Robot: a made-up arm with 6 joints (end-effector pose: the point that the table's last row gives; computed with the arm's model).
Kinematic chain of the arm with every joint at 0, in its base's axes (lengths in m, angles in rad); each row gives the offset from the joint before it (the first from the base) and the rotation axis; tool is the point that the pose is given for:
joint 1: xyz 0 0 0.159 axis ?
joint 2: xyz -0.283 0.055 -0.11 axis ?
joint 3: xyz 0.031 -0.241 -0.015 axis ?
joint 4: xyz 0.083 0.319 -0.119 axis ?
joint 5: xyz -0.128 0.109 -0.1 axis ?
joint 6: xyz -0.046 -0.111 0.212 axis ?
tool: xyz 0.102 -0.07 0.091
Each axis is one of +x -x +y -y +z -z.
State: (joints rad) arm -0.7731 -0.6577 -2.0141 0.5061 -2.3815 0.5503
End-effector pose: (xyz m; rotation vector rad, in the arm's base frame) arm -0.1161 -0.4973 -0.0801 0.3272 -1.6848 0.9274
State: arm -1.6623 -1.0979 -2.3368 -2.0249 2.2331 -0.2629
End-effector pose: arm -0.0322 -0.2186 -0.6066 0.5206 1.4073 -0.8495
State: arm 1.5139 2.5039 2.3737 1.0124 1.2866 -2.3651
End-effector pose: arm -0.3195 -0.5164 0.4377 -0.1682 -0.3612 1.3437
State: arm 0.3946 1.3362 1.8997 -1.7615 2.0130 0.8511
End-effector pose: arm -0.5102 -0.4253 0.5575 -1.2567 0.0743 -1.8212
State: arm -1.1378 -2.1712 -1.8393 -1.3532 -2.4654 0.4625
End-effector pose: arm 0.5369 -0.1351 0.0695 0.4440 -1.2979 1.0654
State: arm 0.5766 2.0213 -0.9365 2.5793 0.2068 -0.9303
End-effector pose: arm 0.0610 -0.0151 0.3067 0.4876 1.5609 -1.2058
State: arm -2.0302 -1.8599 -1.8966 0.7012 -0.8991 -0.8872
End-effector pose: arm 0.0679 -0.0202 -0.2579 -2.2295 -0.3650 -0.6795
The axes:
joint 1: +z
joint 2: -x
joint 3: +z
joint 4: +y
joint 5: +z
joint 6: -y

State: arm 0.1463 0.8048 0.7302 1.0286 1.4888 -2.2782
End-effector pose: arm -0.4270 -0.0796 -0.1487 1.2879 -1.5871 -0.4939
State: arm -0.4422 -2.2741 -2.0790 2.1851 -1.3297 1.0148
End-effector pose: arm 0.1922 0.6052 -0.6060 1.4467 2.0451 1.1769
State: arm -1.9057 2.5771 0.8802 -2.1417 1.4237 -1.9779
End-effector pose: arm 0.1259 0.5008 0.0821 -1.6735 2.1408 1.1164
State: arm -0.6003 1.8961 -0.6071 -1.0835 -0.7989 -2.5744
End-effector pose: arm -0.2799 -0.2585 0.1054 -0.3673 0.5743 -1.5424
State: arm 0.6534 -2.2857 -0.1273 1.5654 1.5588 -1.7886
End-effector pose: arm -0.1379 -0.0170 0.3170 -0.1890 0.9063 -2.3915
